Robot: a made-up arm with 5 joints. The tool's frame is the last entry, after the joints. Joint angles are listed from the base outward. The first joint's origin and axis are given. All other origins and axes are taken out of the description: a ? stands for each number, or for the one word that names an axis. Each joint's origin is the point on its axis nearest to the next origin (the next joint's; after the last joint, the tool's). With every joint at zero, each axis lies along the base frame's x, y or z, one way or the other. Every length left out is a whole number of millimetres.
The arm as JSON. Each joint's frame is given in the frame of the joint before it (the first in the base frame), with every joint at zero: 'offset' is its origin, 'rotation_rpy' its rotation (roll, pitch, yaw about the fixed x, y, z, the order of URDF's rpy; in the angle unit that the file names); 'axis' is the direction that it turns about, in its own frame. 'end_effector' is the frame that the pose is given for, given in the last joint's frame.
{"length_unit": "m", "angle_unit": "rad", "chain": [
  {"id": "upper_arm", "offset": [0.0, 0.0, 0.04], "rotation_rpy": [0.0, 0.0, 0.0], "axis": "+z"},
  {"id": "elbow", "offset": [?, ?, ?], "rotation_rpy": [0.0, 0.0, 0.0], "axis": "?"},
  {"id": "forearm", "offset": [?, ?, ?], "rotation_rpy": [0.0, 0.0, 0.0], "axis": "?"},
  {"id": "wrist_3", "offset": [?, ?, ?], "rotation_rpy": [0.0, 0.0, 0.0], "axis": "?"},
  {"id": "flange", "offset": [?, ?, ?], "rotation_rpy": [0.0, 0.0, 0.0], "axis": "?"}
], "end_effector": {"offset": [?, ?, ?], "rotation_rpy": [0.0, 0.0, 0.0]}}
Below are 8 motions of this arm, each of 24 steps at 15 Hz.
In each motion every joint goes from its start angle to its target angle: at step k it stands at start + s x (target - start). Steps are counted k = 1, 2, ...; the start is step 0. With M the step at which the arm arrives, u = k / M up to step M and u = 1 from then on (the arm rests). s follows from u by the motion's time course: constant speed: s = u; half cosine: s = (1 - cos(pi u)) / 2; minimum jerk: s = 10 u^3 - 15 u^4 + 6 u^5.
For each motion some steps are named. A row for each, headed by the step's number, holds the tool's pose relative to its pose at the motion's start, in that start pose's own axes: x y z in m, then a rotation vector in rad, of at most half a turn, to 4 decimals.
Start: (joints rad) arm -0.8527 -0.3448 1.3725 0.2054 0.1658
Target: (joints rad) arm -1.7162 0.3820 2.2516 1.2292 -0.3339
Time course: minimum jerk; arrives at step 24
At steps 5, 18, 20, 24:
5: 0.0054 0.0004 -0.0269 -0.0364 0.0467 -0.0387
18: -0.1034 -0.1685 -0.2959 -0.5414 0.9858 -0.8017
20: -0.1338 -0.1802 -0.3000 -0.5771 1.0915 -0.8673
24: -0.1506 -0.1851 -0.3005 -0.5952 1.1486 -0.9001

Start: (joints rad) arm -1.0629 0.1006 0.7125 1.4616 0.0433
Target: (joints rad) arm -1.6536 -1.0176 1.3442 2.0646 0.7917
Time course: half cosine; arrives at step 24
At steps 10, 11, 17, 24:
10: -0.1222 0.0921 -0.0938 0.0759 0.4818 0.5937
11: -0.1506 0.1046 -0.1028 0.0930 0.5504 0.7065
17: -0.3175 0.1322 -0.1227 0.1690 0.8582 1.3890
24: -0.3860 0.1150 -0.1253 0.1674 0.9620 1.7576

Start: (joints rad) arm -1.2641 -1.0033 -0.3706 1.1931 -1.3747
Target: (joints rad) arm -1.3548 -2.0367 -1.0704 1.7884 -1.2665
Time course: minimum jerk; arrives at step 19
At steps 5, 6, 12, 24:
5: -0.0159 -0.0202 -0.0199 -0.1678 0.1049 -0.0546
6: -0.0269 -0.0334 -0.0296 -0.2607 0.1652 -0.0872
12: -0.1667 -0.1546 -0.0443 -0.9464 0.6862 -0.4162
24: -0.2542 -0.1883 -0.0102 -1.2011 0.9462 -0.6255

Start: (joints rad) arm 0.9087 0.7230 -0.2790 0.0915 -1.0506
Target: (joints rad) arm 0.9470 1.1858 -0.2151 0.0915 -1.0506
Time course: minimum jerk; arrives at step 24
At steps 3, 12, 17, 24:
3: -0.0003 -0.0015 -0.0001 0.0072 -0.0015 0.0017
12: -0.0077 -0.0454 -0.0084 0.2253 -0.0489 0.0512
17: -0.0120 -0.0755 -0.0202 0.3817 -0.0852 0.0842
24: -0.0136 -0.0880 -0.0268 0.4501 -0.1018 0.0979

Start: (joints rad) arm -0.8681 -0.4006 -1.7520 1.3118 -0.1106
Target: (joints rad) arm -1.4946 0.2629 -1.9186 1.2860 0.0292
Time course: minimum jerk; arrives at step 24
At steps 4, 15, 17, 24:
4: -0.0036 0.0083 -0.0038 0.0297 0.0150 0.0190
15: -0.0828 0.1697 -0.0057 0.6586 0.2074 0.3736
17: -0.0968 0.1943 0.0076 0.7784 0.2207 0.4334
24: -0.1133 0.2214 0.0288 0.9286 0.2275 0.5060

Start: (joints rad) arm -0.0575 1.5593 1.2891 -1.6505 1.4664
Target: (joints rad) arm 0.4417 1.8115 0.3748 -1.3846 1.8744
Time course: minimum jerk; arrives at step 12
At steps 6, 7, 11, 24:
6: 0.1343 0.1070 0.0148 -0.1523 0.4664 0.1936
7: 0.1559 0.1301 0.0053 -0.1821 0.6176 0.2104
11: 0.1703 0.1587 -0.0209 -0.2155 0.9491 0.1699
24: 0.1702 0.1589 -0.0212 -0.2157 0.9538 0.1685

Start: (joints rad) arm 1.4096 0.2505 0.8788 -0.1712 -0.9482
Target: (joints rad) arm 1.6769 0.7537 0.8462 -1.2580 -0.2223
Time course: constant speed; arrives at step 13
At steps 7, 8, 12, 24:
7: -0.1638 -0.1003 0.1895 0.4761 -0.6623 0.5546
8: -0.1970 -0.1302 0.2058 0.5333 -0.7695 0.6303
12: -0.3333 -0.2853 0.2216 0.7354 -1.2336 0.9015
24: -0.3651 -0.3311 0.2114 0.7792 -1.3588 0.9580

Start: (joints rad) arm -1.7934 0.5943 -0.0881 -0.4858 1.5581
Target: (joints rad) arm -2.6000 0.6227 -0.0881 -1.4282 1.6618
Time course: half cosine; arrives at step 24
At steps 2, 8, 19, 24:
2: 0.0047 -0.0001 0.0037 -0.0174 0.0119 -0.0046
8: 0.0808 0.0062 0.0446 -0.2518 0.1877 -0.0479
19: 0.3809 0.0579 -0.0013 -0.8419 0.7730 0.0381
24: 0.4311 0.0656 -0.0372 -0.9233 0.8750 0.0813

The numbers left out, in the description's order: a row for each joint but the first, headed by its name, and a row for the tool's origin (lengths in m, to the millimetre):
elbow: xyz -0.092 0.056 0.0, axis -y
forearm: xyz -0.051 0.0 0.199, axis +z
wrist_3: xyz -0.276 0.084 0.0, axis +y
flange: xyz 0.332 0.0 0.036, axis +z
tool: xyz 0.084 -0.047 0.0

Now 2 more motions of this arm.
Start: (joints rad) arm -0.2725 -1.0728 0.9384 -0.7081 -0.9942
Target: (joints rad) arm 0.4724 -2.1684 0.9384 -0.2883 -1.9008
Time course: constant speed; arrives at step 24
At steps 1, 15, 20, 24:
1: 0.0161 0.0043 -0.0165 -0.0435 0.0564 -0.0401
15: 0.1198 0.0074 -0.2766 -0.9297 0.5649 -0.5952
20: 0.1173 -0.0191 -0.3565 -1.3369 0.5966 -0.7717
24: 0.1081 -0.0482 -0.4095 -1.6813 0.5579 -0.8955

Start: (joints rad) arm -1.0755 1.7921 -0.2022 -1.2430 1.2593
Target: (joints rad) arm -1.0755 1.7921 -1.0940 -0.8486 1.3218
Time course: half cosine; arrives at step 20
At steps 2, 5, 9, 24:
2: 0.0041 0.0000 -0.0070 0.0029 0.0226 -0.0056
5: 0.0213 -0.0011 -0.0431 0.0180 0.1341 -0.0365
9: 0.0387 -0.0077 -0.1273 0.0556 0.3782 -0.1244
24: -0.0141 -0.0280 -0.2831 0.1384 0.8460 -0.3911

